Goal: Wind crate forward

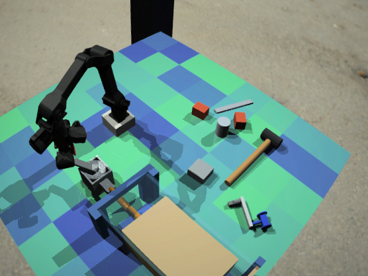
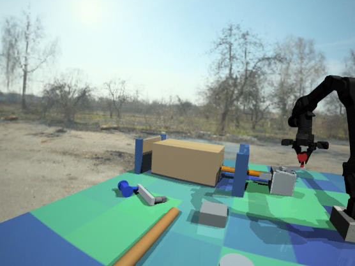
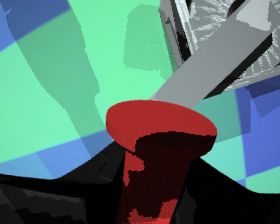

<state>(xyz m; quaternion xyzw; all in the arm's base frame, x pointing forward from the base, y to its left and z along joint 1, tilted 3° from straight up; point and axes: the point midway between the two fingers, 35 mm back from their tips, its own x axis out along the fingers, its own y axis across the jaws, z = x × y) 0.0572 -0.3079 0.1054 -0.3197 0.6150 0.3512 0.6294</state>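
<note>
Right now the red knob is 2 cm above my gripper tip. Also, from my gripper tip: grey winch: 8 cm below, 8 cm ahead, 3 cm to the left; red-knobbed crank: 4 cm ahead, 2 cm to the left, 1 cm below; blue frame: 25 cm ahead, 3 cm to the left, 1 cm below.
</note>
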